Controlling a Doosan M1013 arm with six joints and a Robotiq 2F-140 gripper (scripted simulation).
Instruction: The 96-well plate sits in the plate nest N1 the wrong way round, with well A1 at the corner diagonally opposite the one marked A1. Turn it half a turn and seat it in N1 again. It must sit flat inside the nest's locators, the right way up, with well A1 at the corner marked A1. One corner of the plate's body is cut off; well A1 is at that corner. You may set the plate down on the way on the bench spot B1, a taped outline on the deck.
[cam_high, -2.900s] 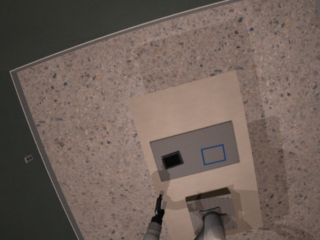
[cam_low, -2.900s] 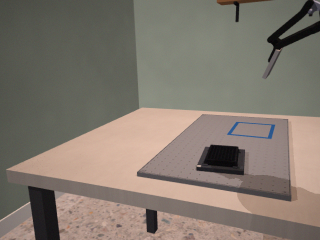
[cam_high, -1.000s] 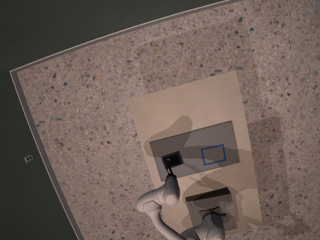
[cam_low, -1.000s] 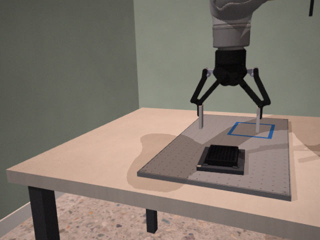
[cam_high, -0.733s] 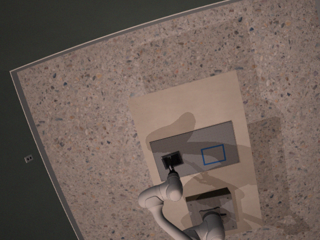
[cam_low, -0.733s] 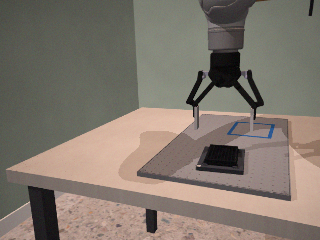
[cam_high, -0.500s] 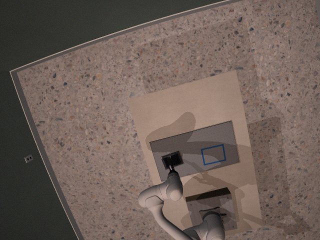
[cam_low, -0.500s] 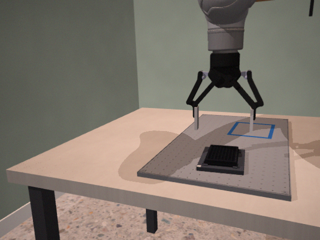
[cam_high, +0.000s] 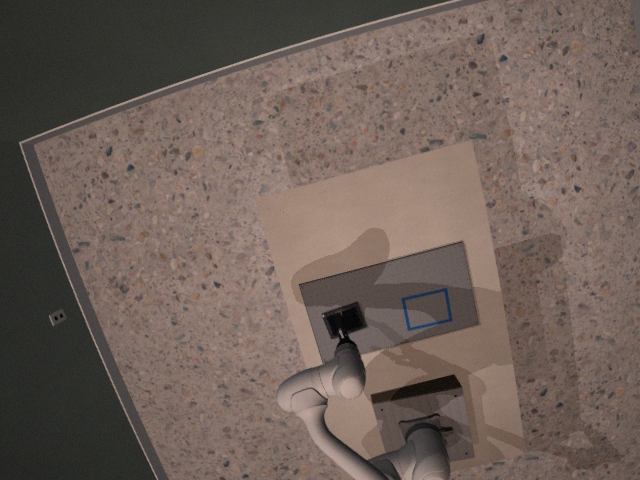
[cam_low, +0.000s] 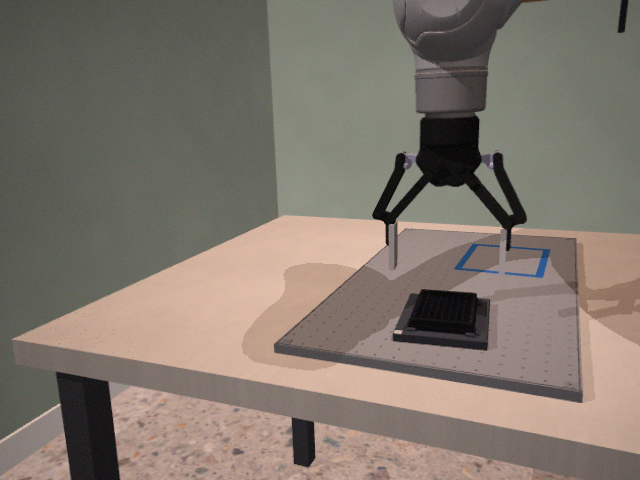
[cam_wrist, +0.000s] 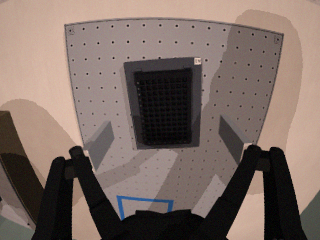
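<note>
Right now my hand is 7 cm above the black 96-well plate. The rest, counted from my hand: small white A1 mark (5 cm ahead, 8 cm to the left, 8 cm below); plate nest N1 (8 cm below).
</note>
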